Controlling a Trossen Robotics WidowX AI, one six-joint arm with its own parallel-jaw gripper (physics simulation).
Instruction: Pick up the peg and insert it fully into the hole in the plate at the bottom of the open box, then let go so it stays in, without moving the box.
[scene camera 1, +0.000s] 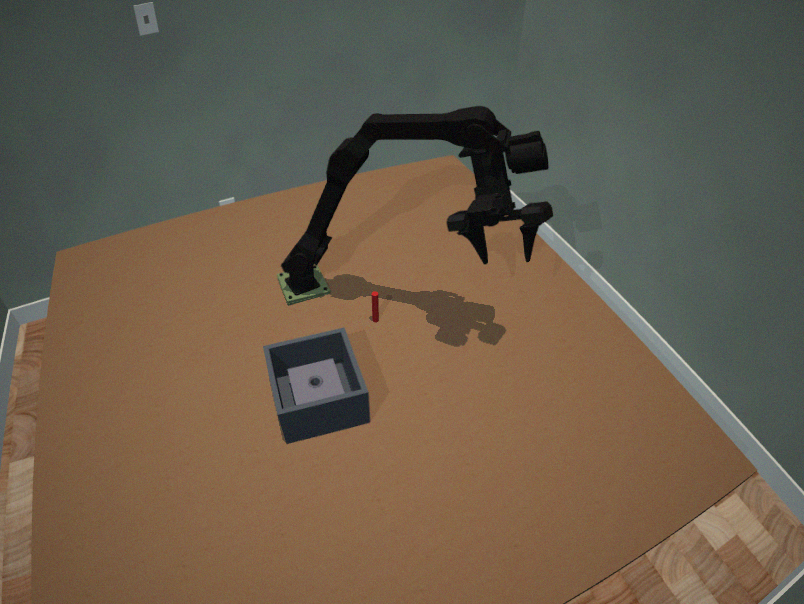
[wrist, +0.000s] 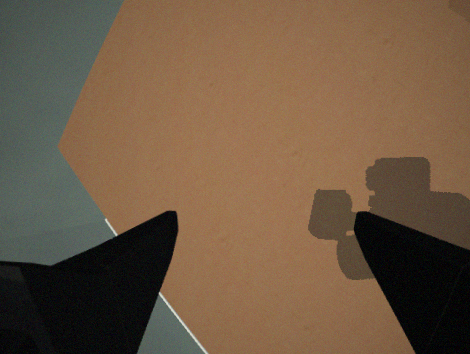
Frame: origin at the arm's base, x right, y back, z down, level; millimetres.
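Seen in the pictures: gripper, fingertip midpoint: (scene camera 1: 506, 262) (wrist: 266, 220); arm's base at its link origin: (scene camera 1: 302, 283).
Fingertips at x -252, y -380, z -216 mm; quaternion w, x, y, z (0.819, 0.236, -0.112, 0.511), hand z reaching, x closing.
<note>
Pixels of each thing's top centre, then the offset from my fingertips to it. "*": a spot on its surface instead. Level surfaces: height alone.
- thin red peg at its top centre: (scene camera 1: 374, 293) dx +163, dy +195, dz +148 mm
- open dark grey box at its top centre: (scene camera 1: 312, 368) dx +369, dy +74, dz +130 mm
- light grey plate at its top centre: (scene camera 1: 315, 380) dx +369, dy +74, dz +167 mm
- round hole at a spot on its surface: (scene camera 1: 315, 381) * dx +366, dy +82, dz +182 mm
- brown table top at its surface level: dz +228 mm
A thin red peg (scene camera 1: 375, 307) stands upright on the table in the scene view, behind and to the right of the box. The open dark grey box (scene camera 1: 328, 416) holds a light grey plate (scene camera 1: 298, 390) at its bottom, with a round hole (scene camera 1: 315, 381) near the plate's middle. My gripper (scene camera 1: 506, 261) (wrist: 266, 220) is open, its two black fingers wide apart with nothing between them. It hangs high above the table, to the right of the peg and box. Peg and box do not show in the wrist view.
The brown table top (scene camera 1: 454, 487) (wrist: 225, 125) bears the arm's green base plate (scene camera 1: 303, 295), behind the box and to the left of the peg. The arm's shadow lies right of the peg. The table's right edge runs beside a wall with a pale skirting.
</note>
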